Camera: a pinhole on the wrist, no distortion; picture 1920 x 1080 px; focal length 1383.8 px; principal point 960.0 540.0 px. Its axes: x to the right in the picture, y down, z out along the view. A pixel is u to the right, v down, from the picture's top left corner.
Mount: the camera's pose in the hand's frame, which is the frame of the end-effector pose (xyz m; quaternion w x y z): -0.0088 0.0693 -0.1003 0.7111 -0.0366 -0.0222 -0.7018
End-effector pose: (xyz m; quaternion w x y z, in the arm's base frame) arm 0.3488 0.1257 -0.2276 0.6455 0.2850 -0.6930 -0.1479
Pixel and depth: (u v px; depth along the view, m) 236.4 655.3 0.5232
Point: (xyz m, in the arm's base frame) -0.1192 0.3431 -0.0218
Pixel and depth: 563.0 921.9 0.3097
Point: 0.1159 0.1921 -0.0802
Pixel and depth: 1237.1 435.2 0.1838
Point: 0.2548 0.1604 -0.2259
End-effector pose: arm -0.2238 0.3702 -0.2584 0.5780 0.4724 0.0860 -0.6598
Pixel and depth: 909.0 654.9 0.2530
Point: -0.2164 0.2276 -0.1464
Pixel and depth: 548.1 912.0 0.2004
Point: -0.1439 0.2295 -0.1798
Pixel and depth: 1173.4 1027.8 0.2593
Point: -0.2532 0.1883 -0.2137
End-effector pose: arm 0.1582 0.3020 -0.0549 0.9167 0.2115 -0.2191 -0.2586
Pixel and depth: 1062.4 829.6 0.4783
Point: 0.0721 0.1994 0.3195
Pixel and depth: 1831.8 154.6 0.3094
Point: -0.0618 0.2109 0.0537
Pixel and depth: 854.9 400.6 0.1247
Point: 0.1655 0.3755 0.0032
